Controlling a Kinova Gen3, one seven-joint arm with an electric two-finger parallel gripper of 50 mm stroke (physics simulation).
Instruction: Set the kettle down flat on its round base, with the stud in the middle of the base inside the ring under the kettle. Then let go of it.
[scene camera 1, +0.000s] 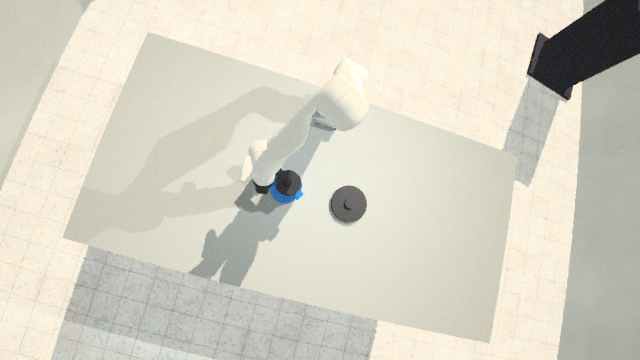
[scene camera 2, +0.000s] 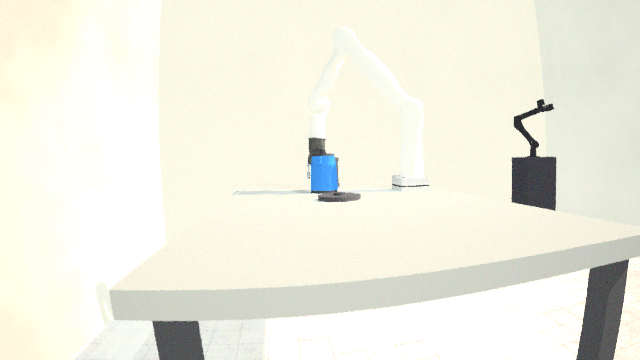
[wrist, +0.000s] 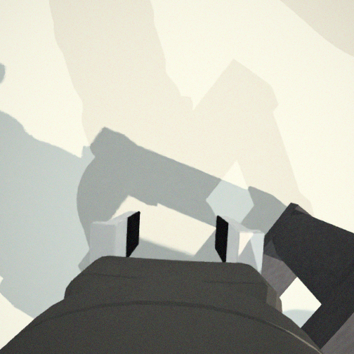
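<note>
The blue kettle with its black lid stands upright on the table, off its base. Its spout points toward the base in scene camera 1. The round dark base lies flat to the right of it, with the stud in its middle. My gripper is open and empty, low beside the kettle on its handle side. In the wrist view the black handle is outside the right finger, not between the fingers. The ring under the kettle is hidden. In scene camera 2 the kettle hides part of the gripper.
The arm reaches over from its mount at the back of the table. A black pedestal with a small black arm stands beyond the table's edge.
</note>
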